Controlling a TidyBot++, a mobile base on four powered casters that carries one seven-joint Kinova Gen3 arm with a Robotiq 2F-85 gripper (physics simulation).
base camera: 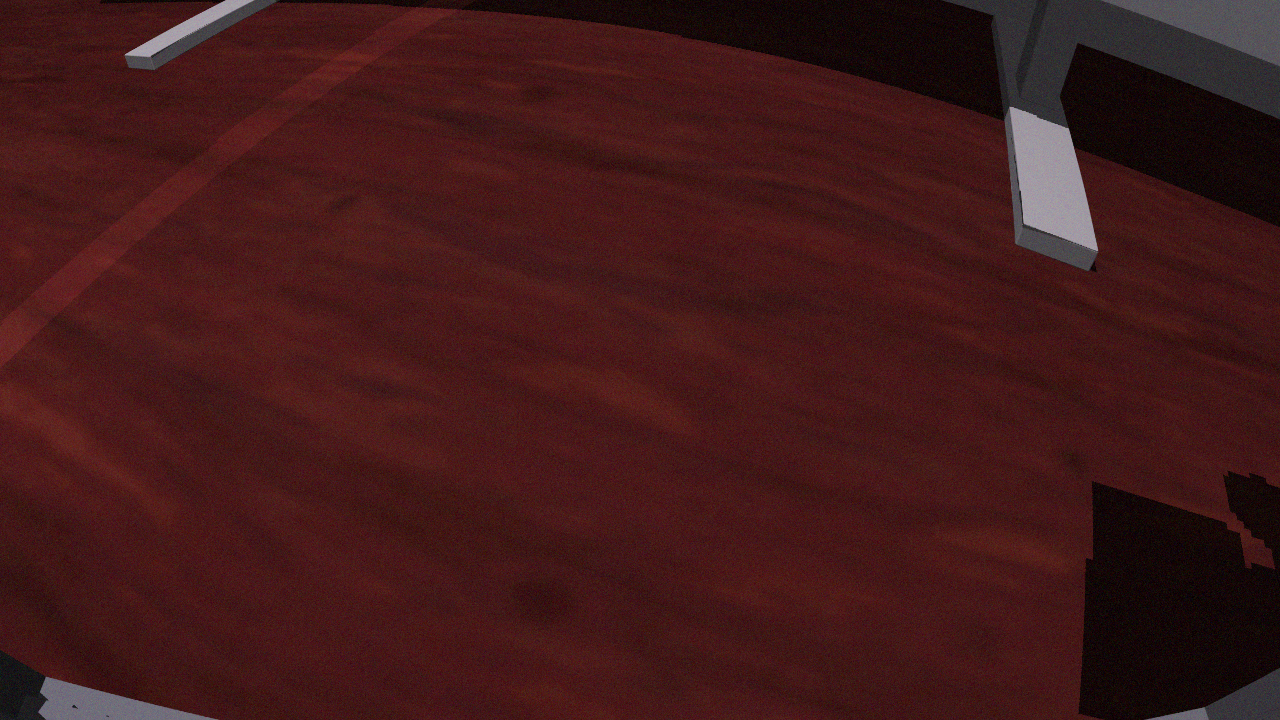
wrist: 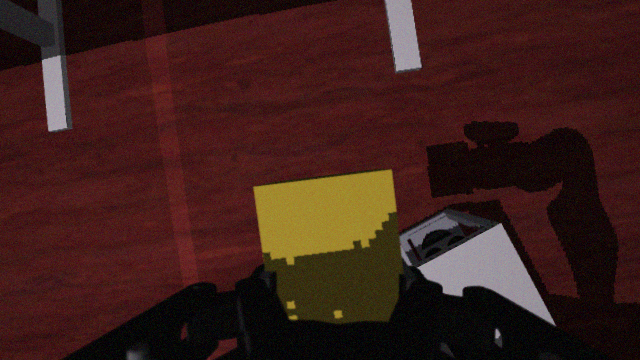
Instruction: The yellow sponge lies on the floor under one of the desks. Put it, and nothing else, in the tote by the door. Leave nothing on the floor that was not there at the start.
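Frame: origin at the arm's base, x ahead, y left, z up, level; metres.
Where they show: gripper, fingertip midpoint: [wrist: 336, 273].
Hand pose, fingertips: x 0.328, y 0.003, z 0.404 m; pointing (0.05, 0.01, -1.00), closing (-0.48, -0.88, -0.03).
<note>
Things, the pixels of their top centre, and the offset from my fingertips. "pt": a spot on its surface instead.
- yellow sponge, middle of its top: [wrist: 334, 287] 0.003 m ahead, 0.002 m right, 0.032 m up
- foot, surface spot: [base camera: 192, 34] pt 0.764 m ahead, 0.713 m left, 0.779 m down
The yellow sponge [wrist: 330, 220] is between the fingertips of my gripper [wrist: 336, 273] in the wrist view, its lower part in shadow. The gripper is shut on it and holds it up above the red-brown floor. The gripper and the sponge do not show in the base camera view. The tote by the door cannot be made out in either view.
White desk feet [base camera: 1054, 188] [wrist: 405, 37] stand on the floor. Another foot [base camera: 192, 34] [wrist: 56, 95] is at the left. A white box-shaped body [wrist: 485, 270], likely my base, is right of the sponge. The arm's shadow falls at the right of the wrist view.
</note>
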